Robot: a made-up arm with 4 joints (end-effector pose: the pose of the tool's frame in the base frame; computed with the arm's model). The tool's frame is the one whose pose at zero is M.
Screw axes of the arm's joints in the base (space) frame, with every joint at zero. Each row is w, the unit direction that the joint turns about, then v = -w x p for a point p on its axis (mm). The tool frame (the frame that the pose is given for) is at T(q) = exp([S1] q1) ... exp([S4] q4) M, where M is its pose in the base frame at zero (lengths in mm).
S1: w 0 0 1 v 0 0 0
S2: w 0 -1 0 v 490 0 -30
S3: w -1 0 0 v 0 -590 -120
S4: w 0 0 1 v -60 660 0
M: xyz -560 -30 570 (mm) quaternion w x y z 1 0 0 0
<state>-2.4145 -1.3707 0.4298 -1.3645</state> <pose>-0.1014 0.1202 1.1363 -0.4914 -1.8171 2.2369</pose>
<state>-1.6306 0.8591 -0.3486 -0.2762</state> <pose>-0.0295 0.4324 0.1133 -0.3139 -0.9792 -1.6107</pose>
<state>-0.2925 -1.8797 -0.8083 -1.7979</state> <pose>0.2379 -0.2137 1.1245 1.0608 -2.1969 1.9713</pose>
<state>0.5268 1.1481 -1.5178 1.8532</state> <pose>-0.3867 -0.3316 -0.0899 -0.6216 1.9463 -2.0582</pose>
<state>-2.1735 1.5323 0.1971 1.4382</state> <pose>0.0555 0.0172 -0.2141 -1.4901 0.5228 -0.7317</pose>
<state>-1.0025 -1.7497 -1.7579 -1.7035</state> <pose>0.0353 -0.2269 1.1418 -0.7184 -1.5296 1.2809</pose>
